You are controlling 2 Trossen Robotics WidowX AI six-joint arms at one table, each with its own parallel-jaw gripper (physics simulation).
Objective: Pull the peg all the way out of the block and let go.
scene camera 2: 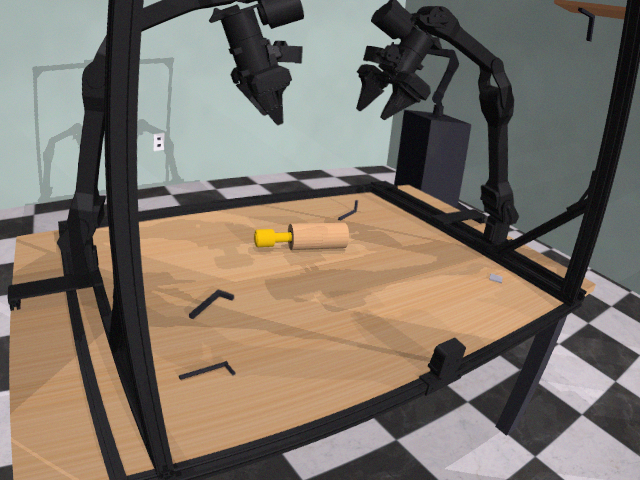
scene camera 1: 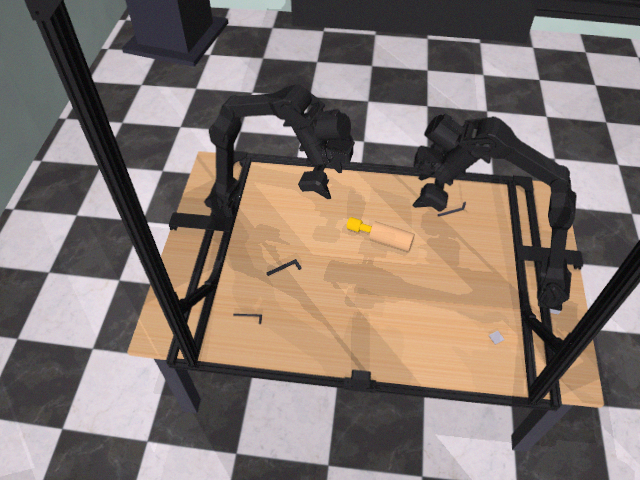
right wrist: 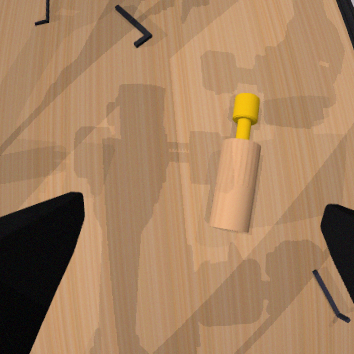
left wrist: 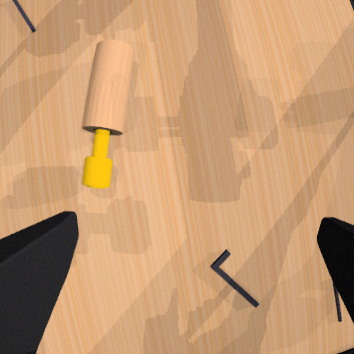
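Where they show: left gripper, fingertip midpoint: (scene camera 2: pixel 272 119) (scene camera 1: pixel 335 185) (left wrist: pixel 202 227); right gripper, fingertip midpoint: (scene camera 2: pixel 369 114) (scene camera 1: pixel 416 192) (right wrist: pixel 207 211); left arm's base at its link origin: (scene camera 2: pixel 81 270) (scene camera 1: pixel 223 212); right arm's base at its link origin: (scene camera 2: pixel 494 239) (scene camera 1: pixel 549 298).
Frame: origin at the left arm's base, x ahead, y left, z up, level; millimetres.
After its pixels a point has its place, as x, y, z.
Observation:
A yellow peg (scene camera 1: pixel 354 224) {398, 55, 22} (scene camera 2: pixel 264 237) {390, 50, 17} (left wrist: pixel 97 172) {394, 61, 25} (right wrist: pixel 246 108) {403, 63, 26} with a wide head lies at mid-table, its thin shaft in one end of the block. The block (scene camera 1: pixel 391 237) {513, 35, 29} (scene camera 2: pixel 319 236) {504, 29, 19} (left wrist: pixel 108 87) {503, 48, 36} (right wrist: pixel 235 185) {515, 49, 36} is a light wooden cylinder lying on its side; the depth of the shaft inside is hidden. My left gripper (left wrist: pixel 202 227) {361, -43, 281} is open and empty, high above the table, on the peg's side. My right gripper (scene camera 2: pixel 370 113) {562, -15, 292} (right wrist: pixel 207 211) {562, -15, 292} is open and empty, high above the table, towards the block's far end. Neither gripper touches the peg or the block.
Black hex keys lie at the left (scene camera 1: pixel 283 267) {239, -129, -13} (scene camera 2: pixel 209 303) {241, -128, -16}, at the front left (scene camera 1: pixel 248 315) {201, -304, -14} (scene camera 2: pixel 206 370) {201, -304, -15} and behind the block (scene camera 1: pixel 452 211) {668, 223, -14} (scene camera 2: pixel 348 212) {666, 223, -11}. A small grey square (scene camera 1: pixel 496 337) {851, -173, -17} (scene camera 2: pixel 495 278) {846, -175, -16} lies at the right. A black frame (scene camera 1: pixel 444 393) {746, -362, -25} surrounds the wooden table.

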